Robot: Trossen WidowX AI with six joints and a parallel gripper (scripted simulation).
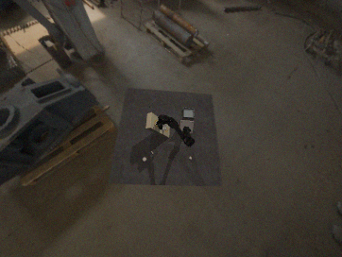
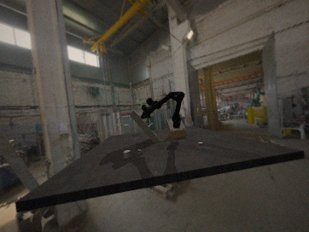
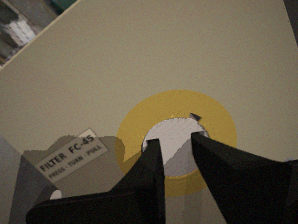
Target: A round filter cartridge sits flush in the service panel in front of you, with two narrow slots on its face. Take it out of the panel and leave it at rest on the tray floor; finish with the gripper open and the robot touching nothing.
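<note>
My gripper tip is 1 cm short of the grey round filter cartridge and 1 cm above it. From my gripper tip the other things lie so: cream service panel: 4 cm behind, 8 cm below.
</note>
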